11 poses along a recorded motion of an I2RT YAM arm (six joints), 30 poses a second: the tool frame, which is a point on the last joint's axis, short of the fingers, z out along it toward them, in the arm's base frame.
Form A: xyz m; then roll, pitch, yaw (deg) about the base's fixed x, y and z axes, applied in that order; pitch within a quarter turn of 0, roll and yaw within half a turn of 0.
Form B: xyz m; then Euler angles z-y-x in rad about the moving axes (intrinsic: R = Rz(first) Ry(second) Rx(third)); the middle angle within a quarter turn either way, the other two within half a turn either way. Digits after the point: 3 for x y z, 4 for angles.
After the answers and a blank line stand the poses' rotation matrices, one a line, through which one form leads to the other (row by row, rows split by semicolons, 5 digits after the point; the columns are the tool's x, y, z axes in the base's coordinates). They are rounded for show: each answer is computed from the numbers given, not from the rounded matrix.
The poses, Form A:
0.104 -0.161 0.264 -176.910 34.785 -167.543
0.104 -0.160 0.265 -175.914 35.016 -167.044
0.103 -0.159 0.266 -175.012 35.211 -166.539
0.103 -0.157 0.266 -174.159 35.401 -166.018
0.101 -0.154 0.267 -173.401 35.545 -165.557
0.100 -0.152 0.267 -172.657 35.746 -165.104
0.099 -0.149 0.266 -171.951 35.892 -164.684
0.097 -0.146 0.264 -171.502 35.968 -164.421
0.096 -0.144 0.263 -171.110 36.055 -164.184
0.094 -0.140 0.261 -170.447 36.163 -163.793
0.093 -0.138 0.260 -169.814 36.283 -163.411
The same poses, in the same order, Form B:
0.104 -0.161 0.264 -2.9242 0.6071 -3.0877
0.104 -0.160 0.265 -2.9155 0.6111 -3.0703
0.103 -0.159 0.266 -2.9067 0.6145 -3.0545
0.103 -0.157 0.266 -2.8976 0.6179 -3.0396
0.101 -0.154 0.267 -2.8895 0.6204 -3.0264
0.100 -0.152 0.267 -2.8816 0.6239 -3.0134
0.099 -0.149 0.266 -2.8743 0.6264 -3.0011
0.097 -0.146 0.264 -2.8697 0.6278 -2.9933
0.096 -0.144 0.263 -2.8656 0.6293 -2.9864
0.094 -0.140 0.261 -2.8587 0.6312 -2.9749
0.093 -0.138 0.260 -2.8521 0.6333 -2.9638

-0.80196 -0.18536 0.56789; -0.17716 0.98167 0.07025; -0.57050 -0.04427 -0.82010
-0.79814 -0.18379 0.57375; -0.18362 0.98123 0.05888; -0.57381 -0.05836 -0.81691
-0.79459 -0.18315 0.57887; -0.19019 0.98052 0.04915; -0.57659 -0.07104 -0.81394
-0.79097 -0.18316 0.58380; -0.19695 0.97958 0.04049; -0.57930 -0.08295 -0.81089
-0.78794 -0.18307 0.58790; -0.20294 0.97864 0.03275; -0.58134 -0.09351 -0.80827
-0.78434 -0.18280 0.59279; -0.20864 0.97766 0.02543; -0.58419 -0.10373 -0.80496
-0.78135 -0.18237 0.59685; -0.21399 0.97667 0.01828; -0.58626 -0.11343 -0.80214
-0.77961 -0.18201 0.59923; -0.21736 0.97600 0.01366; -0.58733 -0.11960 -0.80046
-0.77785 -0.18176 0.60160; -0.22034 0.97537 0.00980; -0.58856 -0.12494 -0.79874
-0.77526 -0.18120 0.60510; -0.22534 0.97428 0.00305; -0.59008 -0.13399 -0.79615
-0.77255 -0.18071 0.60869; -0.23015 0.97315 -0.00319; -0.59177 -0.14255 -0.79340

